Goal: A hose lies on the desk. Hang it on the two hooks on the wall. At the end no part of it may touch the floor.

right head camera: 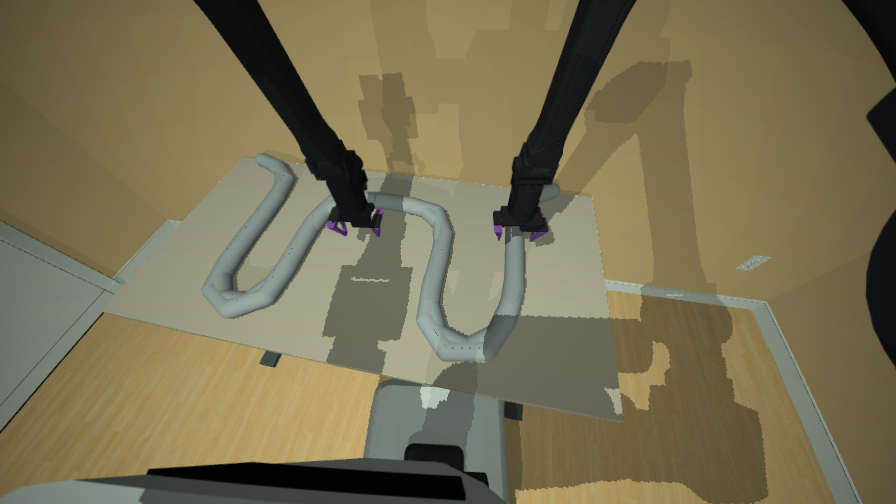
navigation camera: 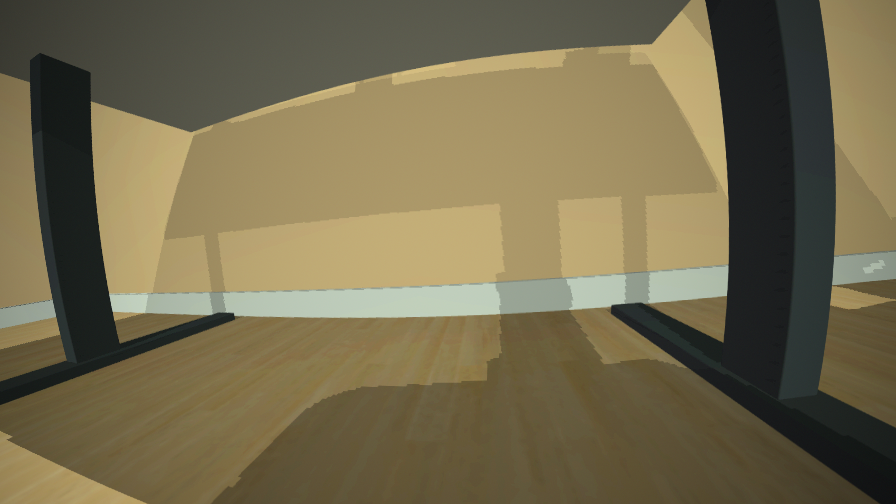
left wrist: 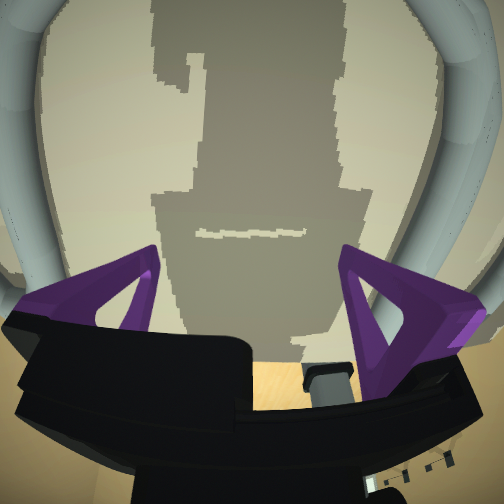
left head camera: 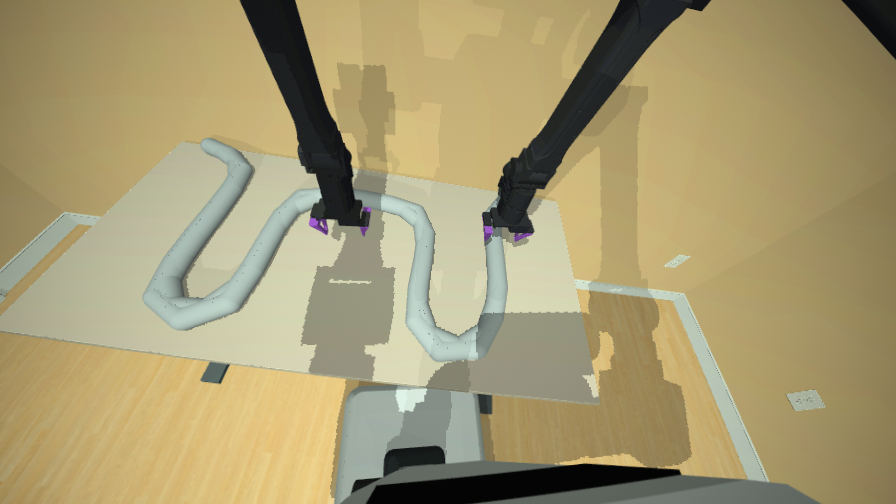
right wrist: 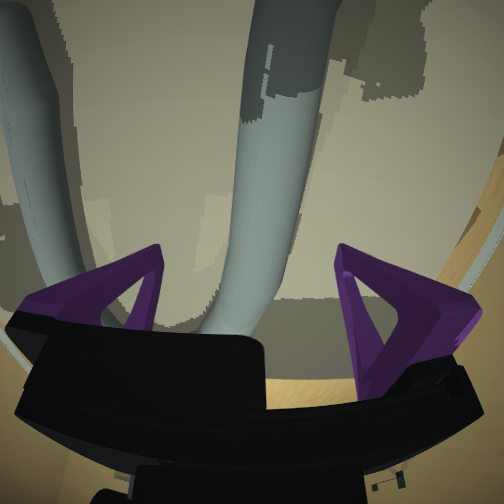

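A long grey hose (left head camera: 275,250) lies in a winding S-shape on the beige desk (left head camera: 125,300); it also shows in the right head view (right head camera: 438,275). My left gripper (left head camera: 340,225) is open and hangs above the hose's middle arch, with hose on both sides in the left wrist view (left wrist: 460,125). My right gripper (left head camera: 506,235) is open and hovers just above the hose's right stretch (right wrist: 270,200), which runs between the purple fingers without touching them. No wall hooks are in view.
The robot's grey base (left head camera: 407,438) stands at the desk's near edge. Dark desk legs (navigation camera: 776,200) with floor rails show under the desk. A tan wall (left head camera: 438,62) with a pale baseboard (navigation camera: 375,300) lies behind the desk.
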